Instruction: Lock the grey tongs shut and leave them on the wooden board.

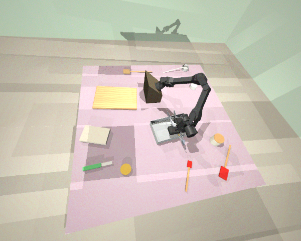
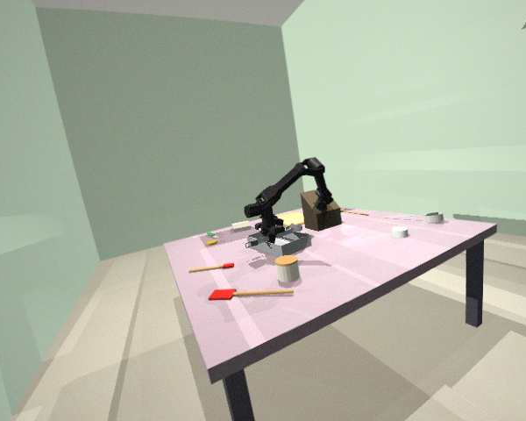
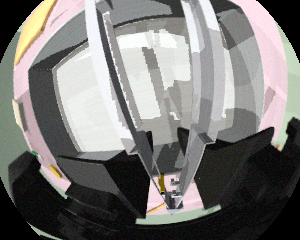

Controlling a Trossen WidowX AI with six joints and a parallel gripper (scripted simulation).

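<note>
Now: gripper tip 5 cm past the roasting tin and 4 cm to the left of it. The rest, counted from my gripper tip: cork-lidded jar 31 cm to the left, 8 cm ahead; then white cup 50 cm behind, 31 cm to the left, 1 cm below; then yellow disc 40 cm to the right, 22 cm ahead, 2 cm below.
</note>
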